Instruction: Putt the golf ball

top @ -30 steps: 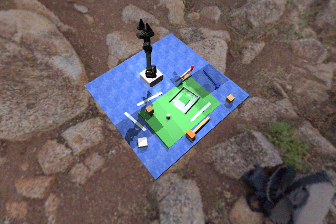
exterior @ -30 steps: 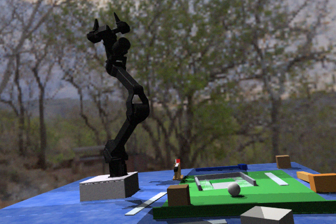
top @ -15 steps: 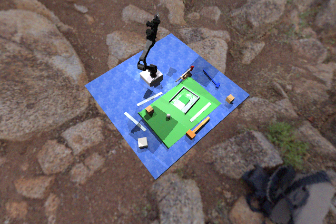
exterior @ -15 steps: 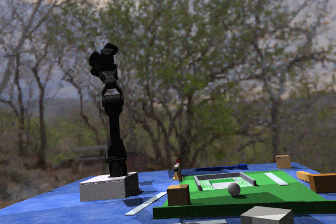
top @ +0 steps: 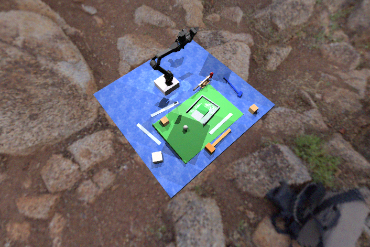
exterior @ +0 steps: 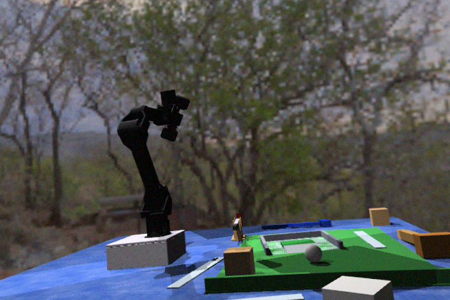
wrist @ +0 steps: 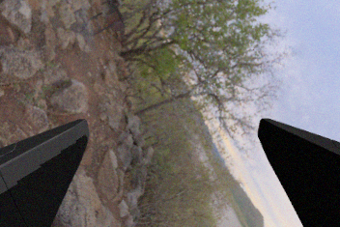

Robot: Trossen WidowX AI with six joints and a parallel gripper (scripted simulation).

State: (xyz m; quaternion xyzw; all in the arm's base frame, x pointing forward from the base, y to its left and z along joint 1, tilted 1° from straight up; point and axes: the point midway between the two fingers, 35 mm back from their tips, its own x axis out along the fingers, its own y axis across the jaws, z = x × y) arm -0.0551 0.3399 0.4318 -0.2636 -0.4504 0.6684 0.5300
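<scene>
The tan stand lies 240 mm ahead of my gripper tip, 40 mm to the right of it and 470 mm below it. Also, from my gripper tip: green mat (550 mm ahead, 330 mm to the right, 500 mm below); then blue putter (430 mm ahead, 180 mm to the left, 490 mm below); then white golf ball (570 mm ahead, 480 mm to the right, 480 mm below).
</scene>
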